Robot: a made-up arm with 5 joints.
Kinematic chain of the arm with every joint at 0, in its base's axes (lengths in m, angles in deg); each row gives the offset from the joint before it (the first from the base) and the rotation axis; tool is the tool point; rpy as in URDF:
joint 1: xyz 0 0 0.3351 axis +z
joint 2: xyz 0 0 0 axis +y
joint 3: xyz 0.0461 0 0.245 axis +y
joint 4: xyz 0.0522 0 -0.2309 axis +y
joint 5: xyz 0.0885 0 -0.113 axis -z
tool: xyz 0 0 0 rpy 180 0 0
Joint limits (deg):
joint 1: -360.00..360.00
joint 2: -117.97..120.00
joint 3: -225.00..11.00
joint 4: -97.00..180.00
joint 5: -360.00..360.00
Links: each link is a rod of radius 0.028 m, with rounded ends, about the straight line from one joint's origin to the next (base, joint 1, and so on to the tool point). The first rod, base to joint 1, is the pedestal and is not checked.
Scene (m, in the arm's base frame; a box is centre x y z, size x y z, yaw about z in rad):
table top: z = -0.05
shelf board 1: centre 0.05 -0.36 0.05 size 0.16 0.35 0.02 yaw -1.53
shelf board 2: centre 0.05 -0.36 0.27 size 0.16 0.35 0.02 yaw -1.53
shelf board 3: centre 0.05 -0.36 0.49 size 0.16 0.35 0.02 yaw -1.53
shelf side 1: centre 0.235 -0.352 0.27 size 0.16 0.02 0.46 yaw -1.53
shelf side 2: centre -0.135 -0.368 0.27 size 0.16 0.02 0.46 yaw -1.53
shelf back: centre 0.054 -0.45 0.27 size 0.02 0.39 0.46 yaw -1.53
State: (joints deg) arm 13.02 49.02 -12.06 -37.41 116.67
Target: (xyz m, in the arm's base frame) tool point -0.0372 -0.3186 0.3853
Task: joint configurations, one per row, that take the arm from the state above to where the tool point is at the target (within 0.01 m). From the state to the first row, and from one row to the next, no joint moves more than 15 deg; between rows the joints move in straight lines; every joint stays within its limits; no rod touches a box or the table.
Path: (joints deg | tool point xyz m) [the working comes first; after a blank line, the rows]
Joints at the target: -96.66 10.09 -20.53 -55.47 116.67
Straight joint move there: touches shelf board 2.

1: -0.82 44.75 -8.77 -44.72 115.10 | 0.2164 -0.0031 0.1609
2: -14.66 40.49 -5.47 -52.04 113.53 | 0.2149 -0.0562 0.1903
3: -28.50 36.22 -2.18 -59.35 111.96 | 0.1971 -0.1070 0.2206
4: -42.35 31.96 1.12 -66.67 110.39 | 0.1646 -0.1501 0.2514
5: -56.19 27.69 4.41 -73.98 108.82 | 0.1210 -0.1807 0.2822
6: -70.03 23.43 7.71 -81.30 107.24 | 0.0712 -0.1959 0.3125
7: -83.87 19.16 11.00 -88.61 105.67 | 0.0209 -0.1946 0.3418
8: -88.13 16.14 0.49 -77.57 109.34 | 0.0078 -0.2380 0.3439
9: -92.40 13.11 -10.02 -66.52 113.00 | -0.0118 -0.2806 0.3585
10: -96.66 10.09 -20.53 -55.47 116.67 | -0.0372 -0.3186 0.3853

